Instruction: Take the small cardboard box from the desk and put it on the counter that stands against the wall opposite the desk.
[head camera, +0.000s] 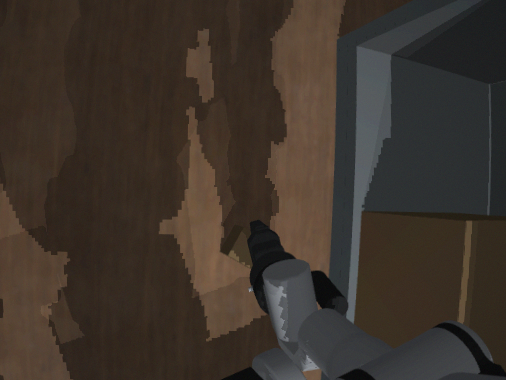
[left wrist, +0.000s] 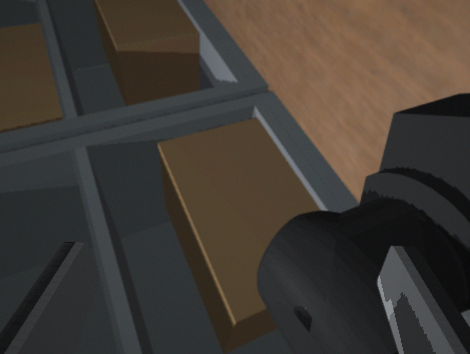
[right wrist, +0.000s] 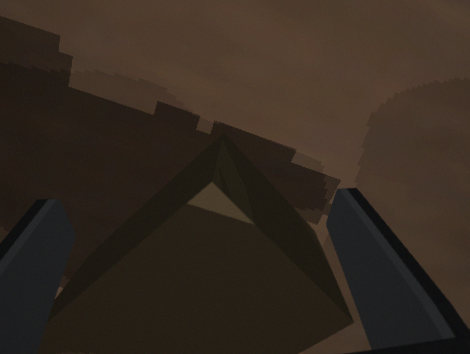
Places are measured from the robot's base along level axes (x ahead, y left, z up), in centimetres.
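Pixels of known places: left gripper, between the fingertips: (left wrist: 237, 261); right gripper, between the fingertips: (right wrist: 203, 212).
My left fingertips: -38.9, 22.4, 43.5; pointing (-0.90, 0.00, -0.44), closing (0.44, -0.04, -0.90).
Observation:
Ahead of a thing's pixels: the offset from my left fingertips to its middle, as dx, dy, dz. Level surfaces: height alone.
The small cardboard box {+67.5, -52.4, -40.9} (head camera: 240, 248) (right wrist: 200, 280) is brown and lies on the wooden desk {dz -43.4} (head camera: 125, 200) (right wrist: 280, 60), partly behind my right gripper in the head view. My right gripper (head camera: 256, 225) (right wrist: 203, 212) is open. In the right wrist view its fingers stand on either side of the box, whose near part runs out of the picture at the bottom; the left-hand finger overlaps its edge, and I cannot tell whether they touch. My left gripper (left wrist: 237, 261) is open and empty, above grey compartments. The counter cannot be made out in these views.
A grey compartmented container (head camera: 345, 150) (left wrist: 300, 150) lies at the right of the head view. It holds larger cardboard boxes, such as one at the lower right (head camera: 410, 270). In the left wrist view, one box {-48.7, -52.1, -22.3} (left wrist: 230, 200) lies under my left gripper and another {-130.6, -24.9, -22.3} (left wrist: 155, 25) farther up.

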